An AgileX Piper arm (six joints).
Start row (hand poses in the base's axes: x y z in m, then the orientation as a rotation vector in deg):
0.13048 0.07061 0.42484 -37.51 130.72 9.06
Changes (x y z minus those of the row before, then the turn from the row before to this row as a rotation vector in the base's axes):
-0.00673 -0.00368 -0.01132 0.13 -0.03 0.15
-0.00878 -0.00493 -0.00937 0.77 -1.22 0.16
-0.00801 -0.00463 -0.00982 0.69 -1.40 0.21
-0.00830 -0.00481 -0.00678 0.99 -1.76 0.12
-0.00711 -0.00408 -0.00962 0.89 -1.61 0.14
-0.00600 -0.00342 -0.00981 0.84 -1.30 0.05
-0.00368 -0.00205 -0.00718 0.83 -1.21 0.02
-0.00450 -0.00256 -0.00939 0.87 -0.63 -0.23
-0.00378 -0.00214 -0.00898 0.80 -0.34 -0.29
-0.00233 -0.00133 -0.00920 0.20 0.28 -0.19
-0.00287 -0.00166 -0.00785 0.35 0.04 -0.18
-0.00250 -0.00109 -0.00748 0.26 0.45 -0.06
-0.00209 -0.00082 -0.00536 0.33 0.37 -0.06
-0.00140 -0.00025 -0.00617 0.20 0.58 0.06
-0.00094 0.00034 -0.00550 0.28 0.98 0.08
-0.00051 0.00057 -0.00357 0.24 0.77 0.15
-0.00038 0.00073 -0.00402 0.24 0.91 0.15
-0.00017 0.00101 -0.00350 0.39 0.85 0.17
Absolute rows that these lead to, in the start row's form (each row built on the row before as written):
0.12375 0.06693 0.41352 -37.61 130.62 9.27
0.11497 0.06200 0.40415 -37.32 129.24 9.77
0.10696 0.05737 0.39433 -37.12 127.69 10.14
0.09866 0.05256 0.38755 -36.64 125.75 10.65
0.09155 0.04848 0.37793 -36.24 123.97 11.11
0.08555 0.04506 0.36812 -35.78 122.52 11.57
0.08187 0.04301 0.36094 -35.30 121.17 12.03
0.07737 0.04045 0.35155 -34.53 120.43 12.59
0.07359 0.03831 0.34257 -33.75 120.00 13.14
0.07126 0.03698 0.33337 -33.43 120.27 13.33
0.06839 0.03532 0.32552 -33.03 120.27 13.60
0.06589 0.03423 0.31804 -32.81 120.66 13.99
0.06380 0.03341 0.31268 -32.55 120.95 14.42
0.06240 0.03316 0.30651 -32.49 121.45 14.86
0.06146 0.03350 0.30101 -32.39 122.31 15.53
0.06095 0.03407 0.29744 -32.39 122.96 16.13
0.06057 0.03480 0.29342 -32.39 123.74 16.78
0.06040 0.03581 0.28992 -32.32 124.42 17.58

